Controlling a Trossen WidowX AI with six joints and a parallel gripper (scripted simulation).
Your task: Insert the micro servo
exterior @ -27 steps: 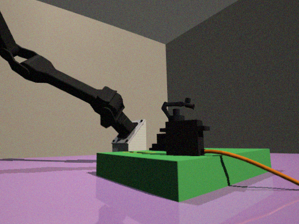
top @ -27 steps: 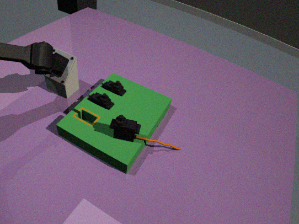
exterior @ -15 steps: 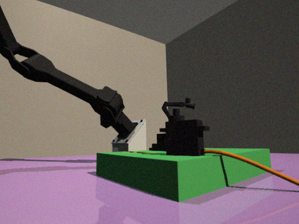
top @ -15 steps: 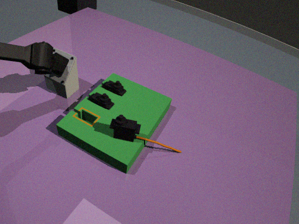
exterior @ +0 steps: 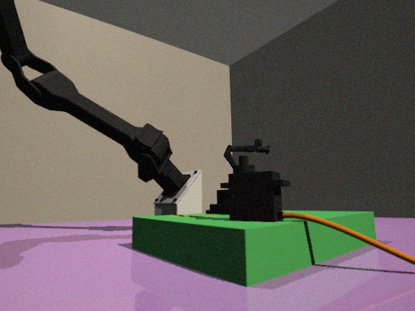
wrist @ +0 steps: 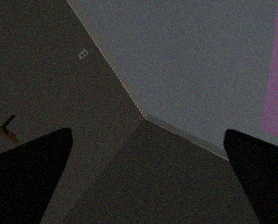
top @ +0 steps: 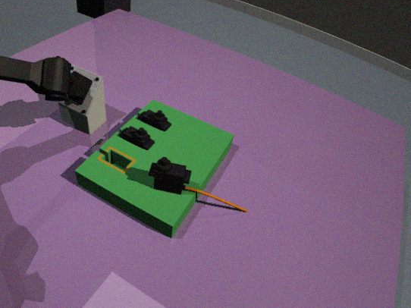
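Right now the green deck is 150 mm ahead of my gripper tip, 600 mm to the left of it and 420 mm below it.
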